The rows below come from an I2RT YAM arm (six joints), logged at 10 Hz.
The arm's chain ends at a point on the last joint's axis. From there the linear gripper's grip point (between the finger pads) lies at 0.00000 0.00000 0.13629 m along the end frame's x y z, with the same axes.
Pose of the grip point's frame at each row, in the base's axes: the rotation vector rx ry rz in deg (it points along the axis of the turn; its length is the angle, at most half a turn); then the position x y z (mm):
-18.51, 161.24, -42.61, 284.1, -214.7, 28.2
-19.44, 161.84, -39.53, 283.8, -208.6, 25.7
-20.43, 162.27, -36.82, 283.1, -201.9, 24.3
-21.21, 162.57, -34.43, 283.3, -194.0, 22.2
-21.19, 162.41, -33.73, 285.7, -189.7, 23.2
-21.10, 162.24, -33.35, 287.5, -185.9, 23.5
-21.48, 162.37, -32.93, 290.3, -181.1, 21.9
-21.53, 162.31, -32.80, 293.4, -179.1, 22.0
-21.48, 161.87, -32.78, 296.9, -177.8, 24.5
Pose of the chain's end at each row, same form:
-18.51, 161.24, -42.61, 248.9, -152.1, 144.0
-19.44, 161.84, -39.53, 248.5, -150.7, 143.9
-20.43, 162.27, -36.82, 247.7, -148.2, 144.4
-21.21, 162.57, -34.43, 247.7, -144.0, 143.9
-21.19, 162.41, -33.73, 249.5, -140.8, 145.2
-21.10, 162.24, -33.35, 250.9, -137.6, 145.5
-21.48, 162.37, -32.93, 253.8, -133.5, 144.3
-21.53, 162.31, -32.80, 256.8, -131.7, 144.4
-21.48, 161.87, -32.78, 259.3, -130.5, 146.6

